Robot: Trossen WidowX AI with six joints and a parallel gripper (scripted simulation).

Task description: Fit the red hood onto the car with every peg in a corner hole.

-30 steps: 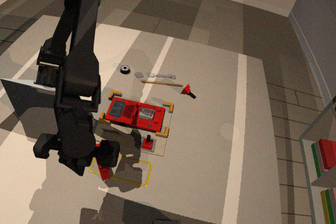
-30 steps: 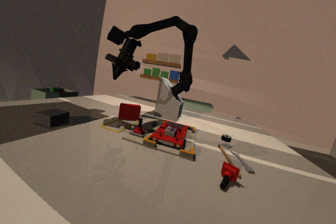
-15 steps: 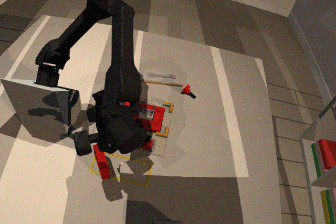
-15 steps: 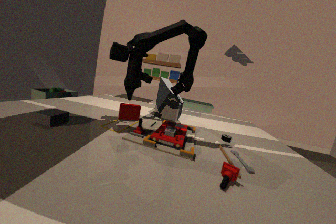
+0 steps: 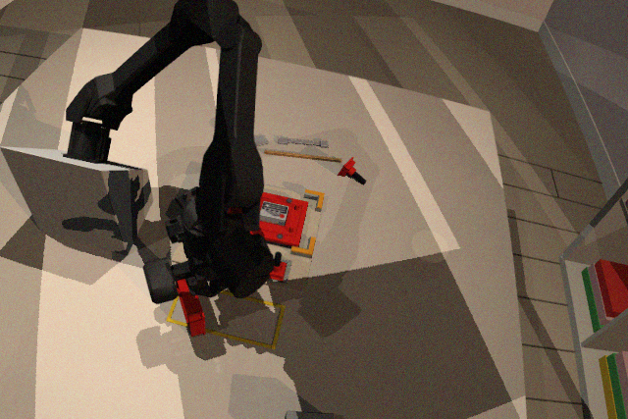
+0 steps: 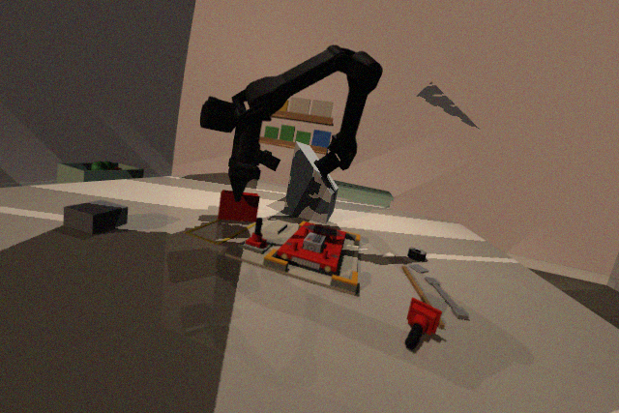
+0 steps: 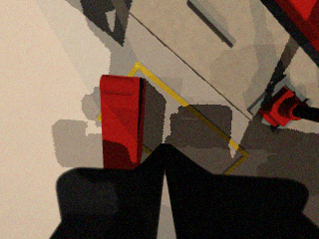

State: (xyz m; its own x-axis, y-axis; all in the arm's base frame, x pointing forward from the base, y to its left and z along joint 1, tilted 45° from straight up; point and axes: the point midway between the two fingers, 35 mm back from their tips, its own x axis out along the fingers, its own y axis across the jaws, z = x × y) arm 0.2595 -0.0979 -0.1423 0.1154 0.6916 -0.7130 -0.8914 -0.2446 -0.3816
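The red hood lies 3 cm behind my gripper tip, 1 cm to the right of it and 2 cm below it. From my gripper tip the other things lie so: black wheel (3 cm behind, 45 cm to the left, 5 cm below); then wooden stick (14 cm ahead, 40 cm to the left, 5 cm below); then grey engine block (9 cm ahead, 21 cm to the left, 3 cm below).
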